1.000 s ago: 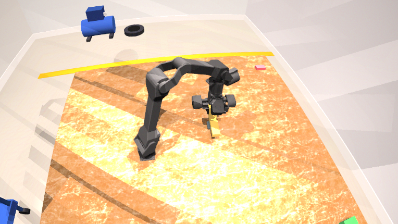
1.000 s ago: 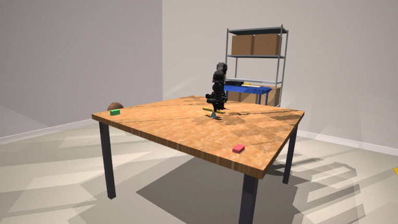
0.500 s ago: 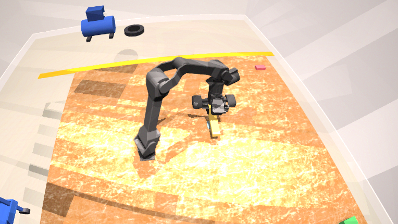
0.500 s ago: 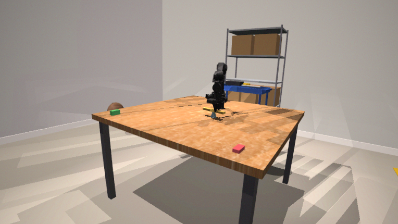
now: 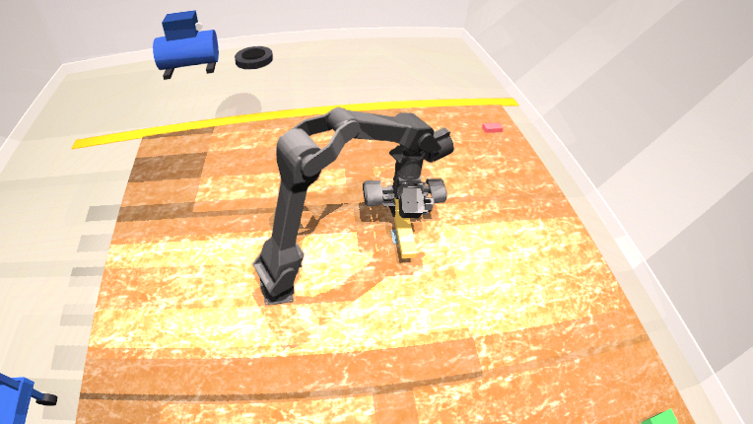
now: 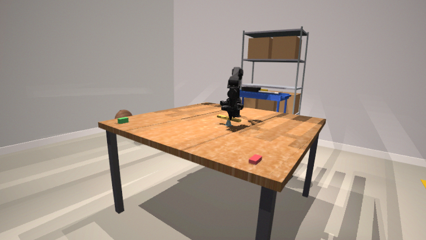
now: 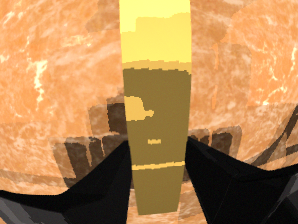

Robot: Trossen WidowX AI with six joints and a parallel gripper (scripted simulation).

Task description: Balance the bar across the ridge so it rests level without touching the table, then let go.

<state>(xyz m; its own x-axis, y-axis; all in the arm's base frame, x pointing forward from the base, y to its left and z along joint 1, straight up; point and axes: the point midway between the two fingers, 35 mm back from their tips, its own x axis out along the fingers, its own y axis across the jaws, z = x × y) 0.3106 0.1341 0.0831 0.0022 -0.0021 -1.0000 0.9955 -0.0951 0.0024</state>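
Right now my gripper tip is 3 cm to the left of the bar. The rest, counted from my gripper tip: green block 43 cm ahead, 63 cm to the right, 3 cm below; pink block 43 cm ahead, 37 cm to the left, 4 cm below.
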